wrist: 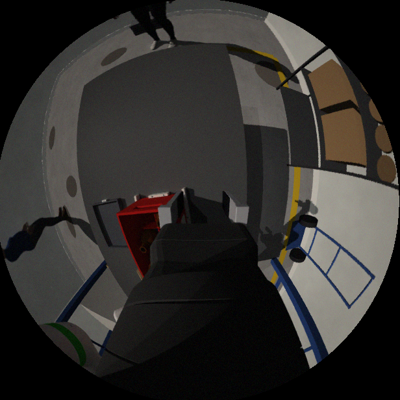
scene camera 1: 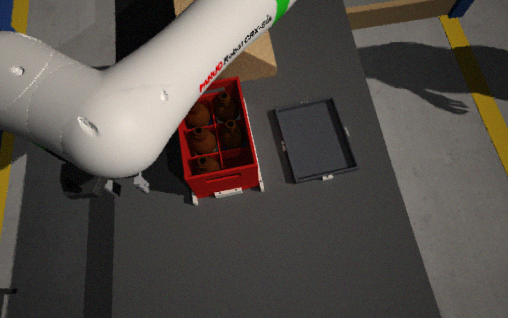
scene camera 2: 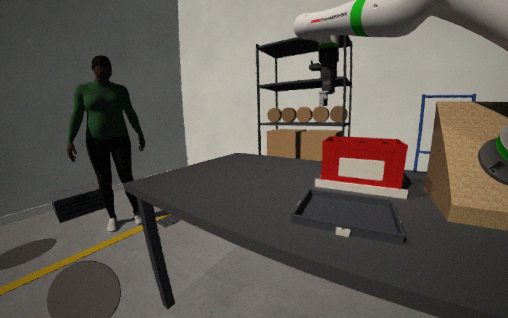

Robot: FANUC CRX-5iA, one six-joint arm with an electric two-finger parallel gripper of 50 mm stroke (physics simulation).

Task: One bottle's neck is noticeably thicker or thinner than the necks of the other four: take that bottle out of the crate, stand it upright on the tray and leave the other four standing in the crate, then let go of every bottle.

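Frame: origin at the arm's base, x up, y left, z back, level; centimetres.
Where they show: gripper, fingertip midpoint: (scene camera 1: 132, 189) (scene camera 2: 323, 105).
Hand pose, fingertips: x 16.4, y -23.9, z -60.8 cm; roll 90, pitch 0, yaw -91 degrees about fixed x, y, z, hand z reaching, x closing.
Each offset is from my fingertips to the top centre of the thing. "spot": to the spot under its first point. Level surfaces: height alone.
A red crate @[dx -14.0, dy +15.3, dz +20.6 cm] (scene camera 1: 204, 189) (scene camera 2: 395, 167) (wrist: 150, 203) stands on the table. It holds five brown bottles: back left (scene camera 1: 196, 116), back right (scene camera 1: 224, 107), middle left (scene camera 1: 202, 142), middle right (scene camera 1: 231, 136) and front left (scene camera 1: 206, 165). The front right compartment is empty. The arm hides the back left neck; the other necks are too small to compare. A bottle (wrist: 146, 239) shows partly in the wrist view. A dark grey tray @[spot: dx -31.0, dy +44.8, dz +21.1 cm] (scene camera 1: 315, 140) (scene camera 2: 350, 212) (wrist: 111, 225) lies empty beside the crate. My gripper (scene camera 1: 127, 185) (scene camera 2: 323, 99) (wrist: 202, 199) is open and empty, high up, to the crate's left in scene camera 1.
The white arm (scene camera 1: 140, 95) passes over the crate's back left corner in scene camera 1. A wooden block (scene camera 1: 262, 55) (scene camera 2: 470, 175) stands behind the crate. White brackets edge the crate and tray. A shelf rack (scene camera 2: 258, 100) and a person (scene camera 2: 106, 117) are beyond the table @[dx -31.5 cm] (scene camera 2: 215, 175).
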